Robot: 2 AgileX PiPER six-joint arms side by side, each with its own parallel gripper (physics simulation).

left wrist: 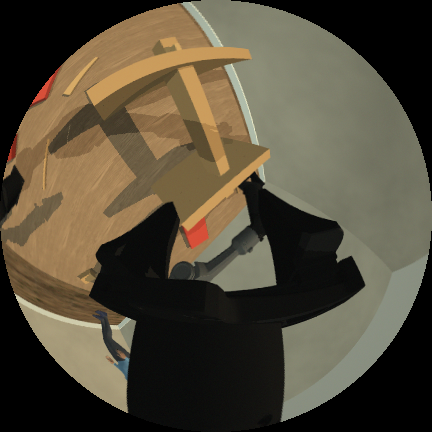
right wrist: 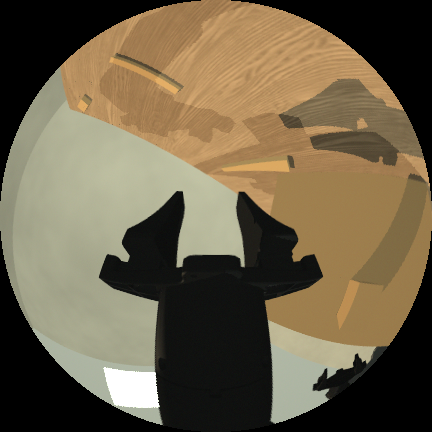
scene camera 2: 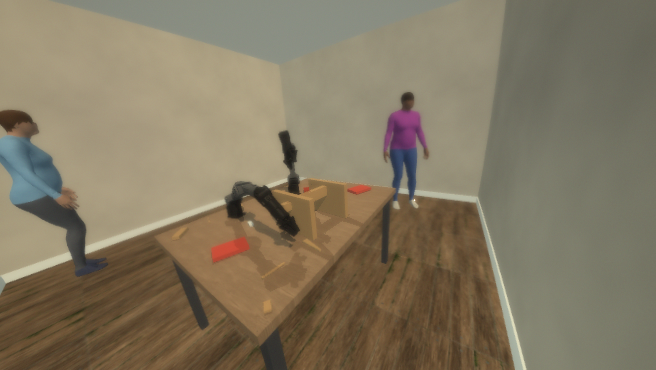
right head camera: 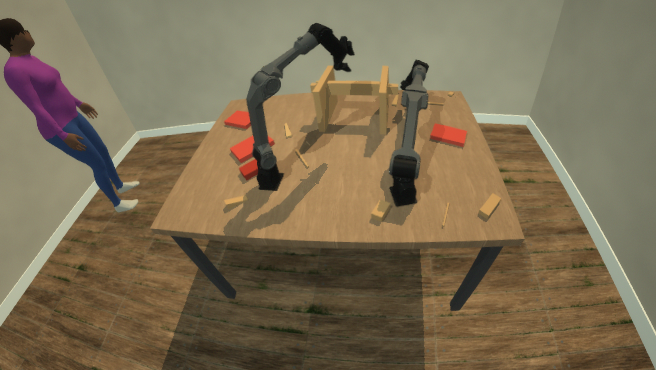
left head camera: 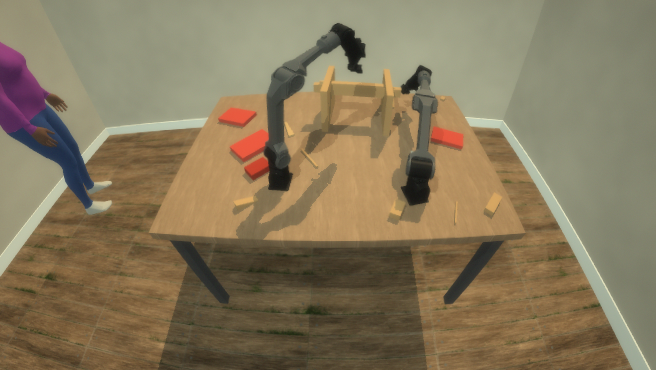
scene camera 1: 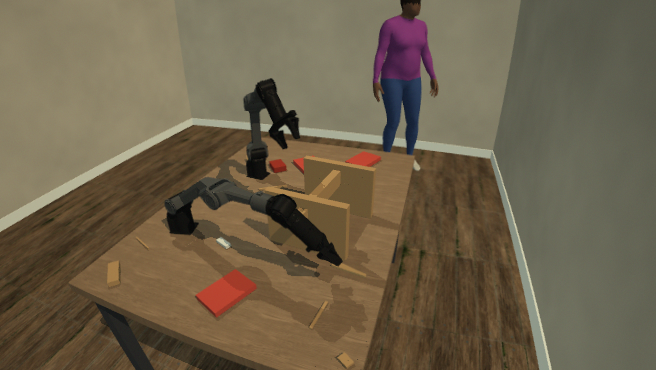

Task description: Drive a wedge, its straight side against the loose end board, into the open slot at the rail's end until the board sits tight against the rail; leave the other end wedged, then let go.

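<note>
The wooden rail [left head camera: 357, 90] [right head camera: 357, 88] [scene camera 1: 326, 185] [left wrist: 200, 115] joins two upright boards. The board beside my right arm [left head camera: 387, 102] [right head camera: 383, 102] [scene camera 1: 337, 222] [left wrist: 210, 185] [right wrist: 325, 230] has the rail's end sticking through. The other board [left head camera: 326, 102] [scene camera 1: 357, 192] [left wrist: 170, 63] stands opposite. Slots and board tightness are unclear. A wedge [scene camera 1: 351, 270] [scene camera 2: 312, 245] [right wrist: 260, 166] lies on the table by the near board; another wedge [left head camera: 289, 129] [left wrist: 81, 77] lies beyond the opposite board. My right gripper [scene camera 1: 340, 261] [right wrist: 210, 199] is open and empty, low outside the near board. My left gripper [scene camera 1: 291, 142] [left wrist: 215, 205] is open and empty, above the frame.
Red blocks [left head camera: 237, 117] [left head camera: 250, 145] [left head camera: 447, 138] [scene camera 1: 226, 292] lie on both sides. A thin stick [scene camera 1: 318, 314] [right wrist: 145, 75] and a small block [scene camera 1: 345, 360] lie farther out. A white piece [scene camera 1: 223, 243] lies near my right arm's base. More wood pieces [left head camera: 493, 204] [left head camera: 244, 202] lie near the front edge.
</note>
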